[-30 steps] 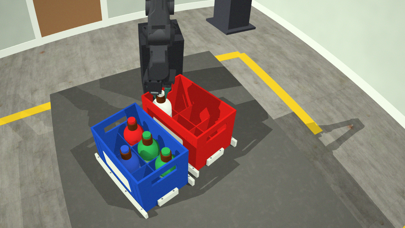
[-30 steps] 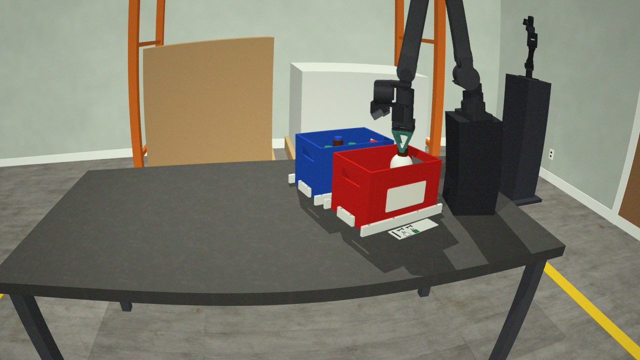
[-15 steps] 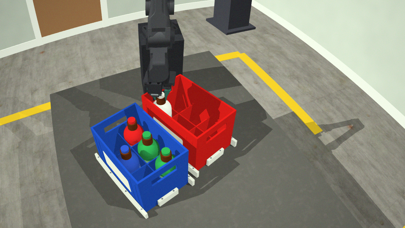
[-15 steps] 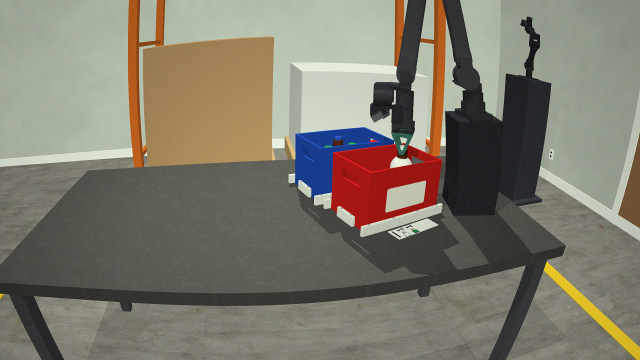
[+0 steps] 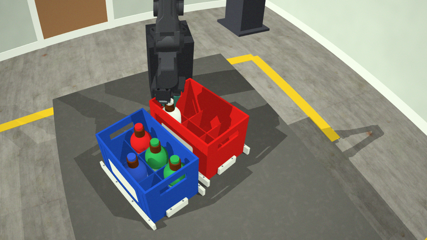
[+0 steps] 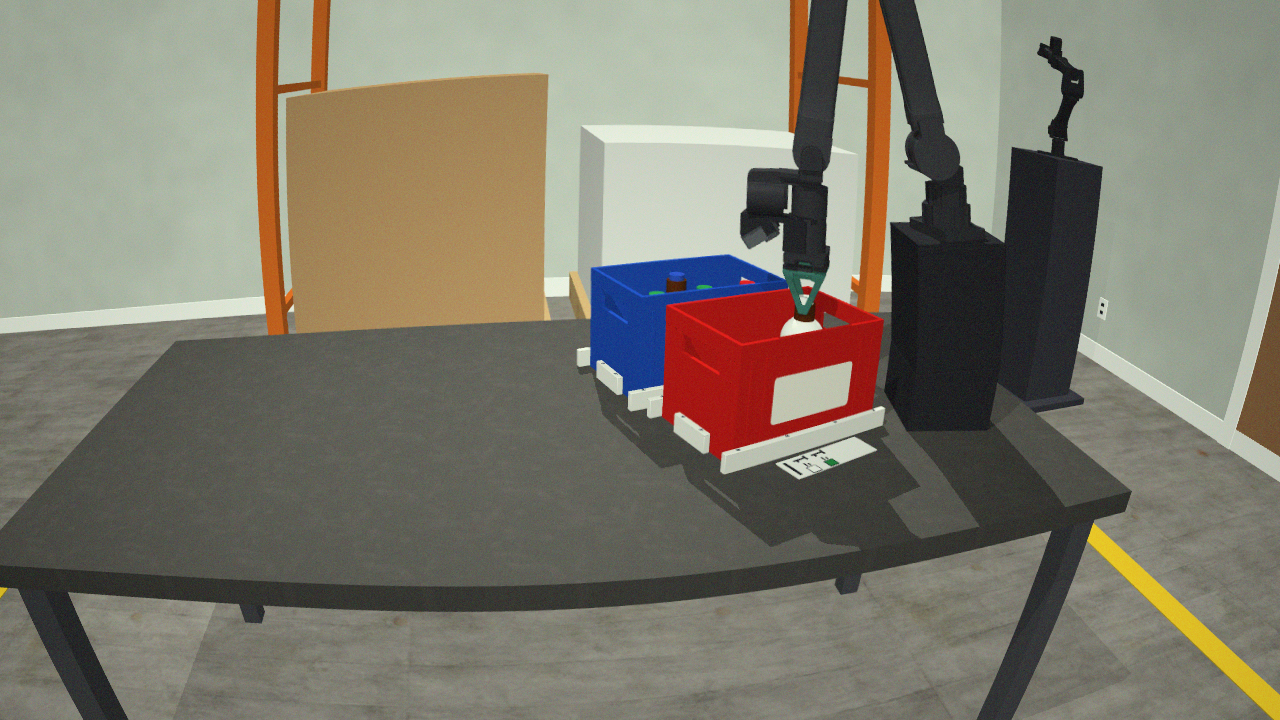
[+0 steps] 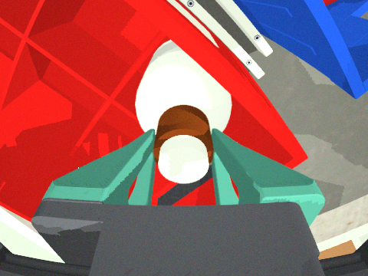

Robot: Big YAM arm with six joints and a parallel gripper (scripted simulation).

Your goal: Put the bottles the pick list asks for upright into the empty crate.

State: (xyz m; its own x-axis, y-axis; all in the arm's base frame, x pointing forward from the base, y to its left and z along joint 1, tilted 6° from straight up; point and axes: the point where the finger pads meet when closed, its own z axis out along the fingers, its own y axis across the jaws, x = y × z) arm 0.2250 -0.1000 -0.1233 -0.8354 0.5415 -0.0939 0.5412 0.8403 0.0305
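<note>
Now: hand 130 mm short of the green bottle, 110 mm to the left of it and 70 mm above it. Round my hand: red bottle (130 mm to the right, 70 mm below, 50 mm ahead); then white-label bottle (60 mm below); then red crate (80 mm below, 70 mm ahead, 60 mm to the left).
</note>
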